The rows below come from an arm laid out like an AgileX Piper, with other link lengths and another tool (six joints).
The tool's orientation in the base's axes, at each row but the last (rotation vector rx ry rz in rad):
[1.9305 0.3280 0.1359]
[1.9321 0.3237 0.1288]
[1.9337 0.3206 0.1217]
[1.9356 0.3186 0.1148]
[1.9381 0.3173 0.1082]
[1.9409 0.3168 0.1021]
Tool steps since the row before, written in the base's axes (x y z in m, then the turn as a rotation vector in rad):
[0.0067 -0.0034 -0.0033 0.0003 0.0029 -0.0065]
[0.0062 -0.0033 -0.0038 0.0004 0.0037 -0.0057]
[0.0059 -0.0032 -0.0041 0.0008 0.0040 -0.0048]
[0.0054 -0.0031 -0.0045 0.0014 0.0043 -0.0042]
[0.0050 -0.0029 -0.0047 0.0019 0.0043 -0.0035]
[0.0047 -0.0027 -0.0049 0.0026 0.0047 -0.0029]
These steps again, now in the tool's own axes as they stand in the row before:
[0.0056 -0.0008 0.0059 0.0015 -0.0070 -0.0001]
[0.0052 -0.0014 0.0059 0.0018 -0.0065 -0.0011]
[0.0050 -0.0017 0.0058 0.0022 -0.0057 -0.0016]
[0.0046 -0.0022 0.0057 0.0028 -0.0051 -0.0019]
[0.0044 -0.0025 0.0055 0.0032 -0.0044 -0.0021]
[0.0042 -0.0027 0.0053 0.0040 -0.0039 -0.0025]

